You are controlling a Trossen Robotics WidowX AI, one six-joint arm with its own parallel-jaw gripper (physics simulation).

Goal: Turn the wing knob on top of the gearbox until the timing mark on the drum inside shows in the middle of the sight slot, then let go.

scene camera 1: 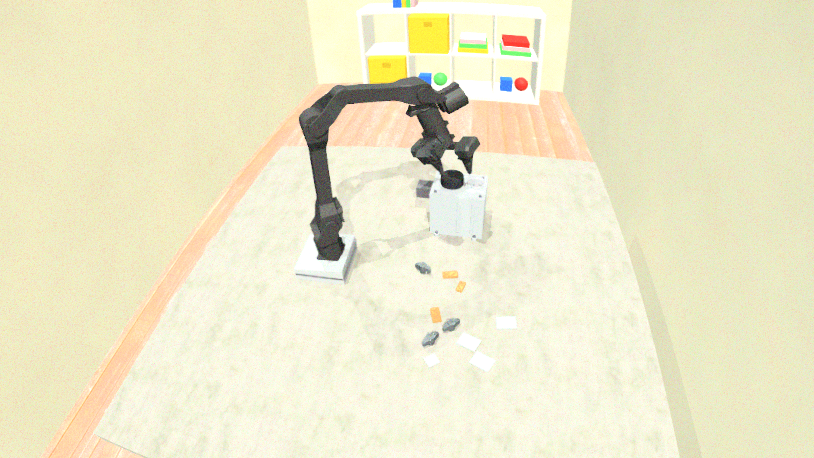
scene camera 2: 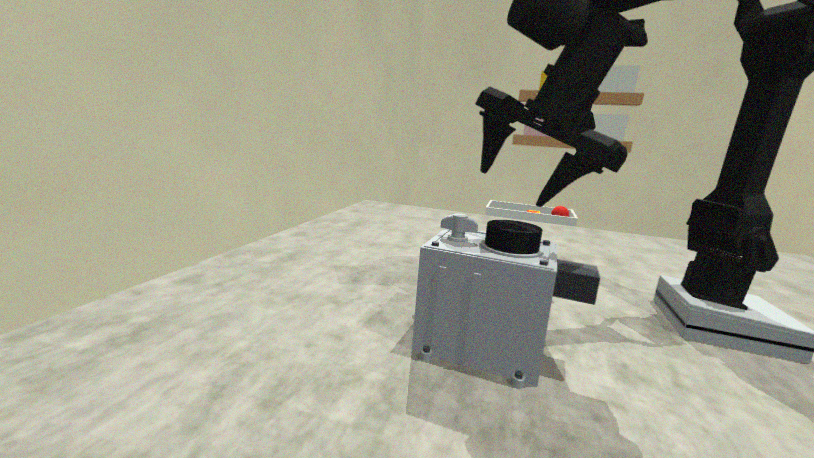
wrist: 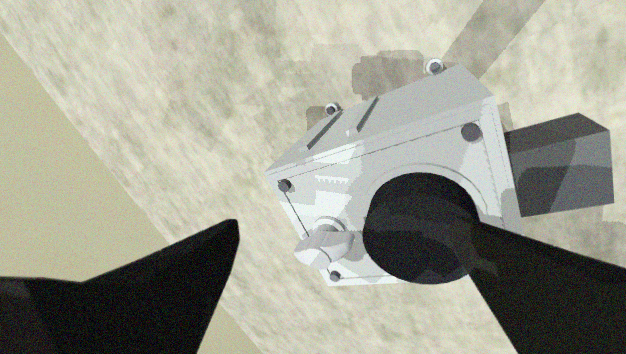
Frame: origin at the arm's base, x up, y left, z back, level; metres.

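Where they show: gripper, fingertip midpoint: (scene camera 1: 456, 173) (scene camera 2: 509, 188) (wrist: 344, 228); arm's base, link origin: (scene camera 1: 331, 251) (scene camera 2: 711, 296).
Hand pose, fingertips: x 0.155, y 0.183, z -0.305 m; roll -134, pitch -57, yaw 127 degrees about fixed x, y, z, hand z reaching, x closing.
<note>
Things, the pixels of their top centre, and the offset from my fingertips. "*": a spot on its surface instead. Level surfaces: height alone.
- light grey gearbox, top centre: (wrist: 419, 252) (scene camera 2: 515, 220) (scene camera 1: 452, 173) dz +0.016, dx -0.031, dy +0.045 m
- wide round black cap, surface spot: (wrist: 420, 220) (scene camera 1: 449, 178) * dz +0.021, dx -0.038, dy +0.030 m
- dark block, surface spot: (wrist: 560, 165) (scene camera 1: 424, 186) * dz +0.093, dx -0.077, dy +0.039 m
- mat, surface height: dx -0.203 m
The light grey gearbox (scene camera 1: 458, 213) (scene camera 2: 483, 324) (wrist: 425, 112) stands upright on the mat. Its pale wing knob (scene camera 2: 458, 227) (wrist: 325, 247) stands upright on the top, beside a wide round black cap (scene camera 1: 452, 179) (scene camera 2: 513, 236) (wrist: 420, 220); the knob is hard to make out in scene camera 1. My gripper (scene camera 1: 455, 172) (scene camera 2: 511, 187) (wrist: 344, 228) is open and empty, above the gearbox top. In the wrist view the knob appears between the fingers, and the right finger overlaps the cap's edge. The sight slot and timing mark cannot be made out.
A dark block (scene camera 1: 424, 189) (scene camera 2: 576, 281) (wrist: 560, 165) sticks out from the gearbox's side. Orange dominoes (scene camera 1: 450, 274), dark grey pieces (scene camera 1: 422, 267) and white tiles (scene camera 1: 506, 322) lie on the mat (scene camera 1: 256, 353). A white tray (scene camera 2: 512, 214) with a red ball (scene camera 2: 560, 211) lies beyond the gearbox.
</note>
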